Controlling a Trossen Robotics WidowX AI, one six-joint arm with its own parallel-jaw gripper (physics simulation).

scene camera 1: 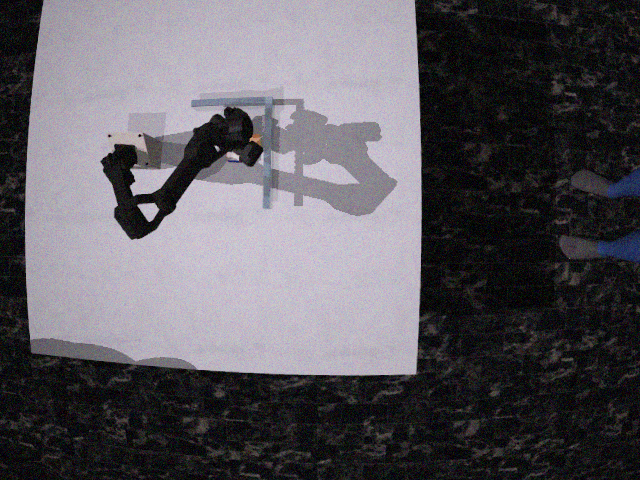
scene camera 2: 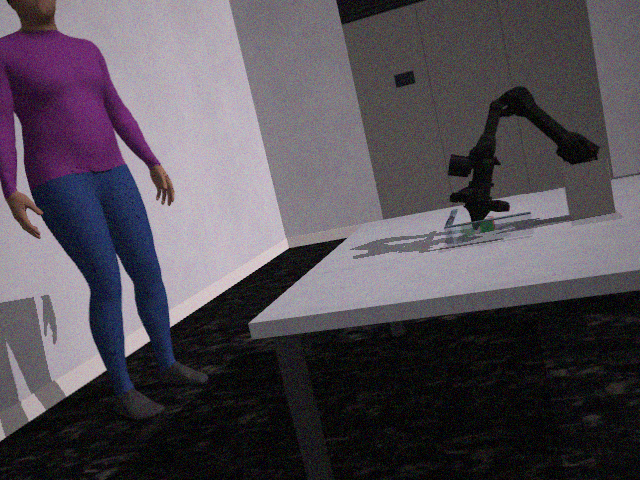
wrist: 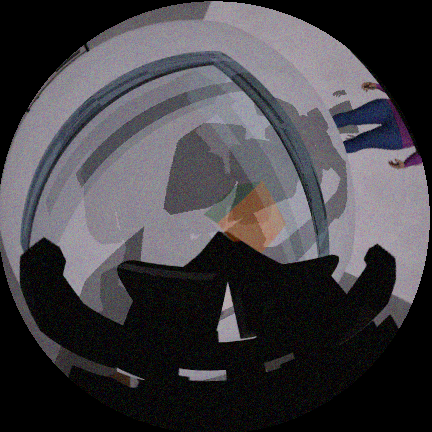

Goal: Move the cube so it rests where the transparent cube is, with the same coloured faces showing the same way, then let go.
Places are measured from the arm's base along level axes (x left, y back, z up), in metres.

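Where they show: gripper, fingertip midpoint: [scene camera 1: 247,143] [wrist: 221,236]; arm's base, origin of the base link: [scene camera 1: 126,153] [scene camera 2: 589,177].
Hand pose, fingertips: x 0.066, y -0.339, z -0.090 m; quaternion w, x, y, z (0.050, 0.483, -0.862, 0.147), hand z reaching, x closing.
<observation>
Things, the pixels of their top centre, and the offset from my fingertips. "spot": a spot on its surface instead. Level surfaces: height alone.
- white table, its level: dz -0.015 m
- transparent cube, middle of its top: [wrist: 258,223] [scene camera 1: 253,141] dx +0.004, dy -0.021, dz +0.025 m
- thin blue-grey L-shaped bar, surface spot: [wrist: 282,120] spot: dx +0.057, dy -0.060, dz +0.045 m
My gripper [scene camera 1: 250,153] [scene camera 2: 479,218] [wrist: 221,236] is shut with nothing between its fingers, low over the white table [scene camera 1: 270,286] [scene camera 2: 413,286]. The cube [scene camera 1: 232,158] [scene camera 2: 486,225] lies on the table just under the gripper, towards the arm's base. From above it shows a white face with a blue edge, and the arm hides most of it. From the side it shows green. The transparent cube [scene camera 1: 256,139] [scene camera 2: 468,231] [wrist: 254,219], pale orange with a green side, sits just beyond the fingertips. The two cubes are close together; I cannot tell whether they overlap.
A thin blue-grey L-shaped bar [scene camera 1: 268,157] [scene camera 2: 450,219] [wrist: 282,120] lies on the table around the transparent cube. The table's edge [scene camera 1: 417,190] is far to the right, above a dark floor. A person [scene camera 2: 109,143] [wrist: 379,128] in purple and blue stands off the table.
</observation>
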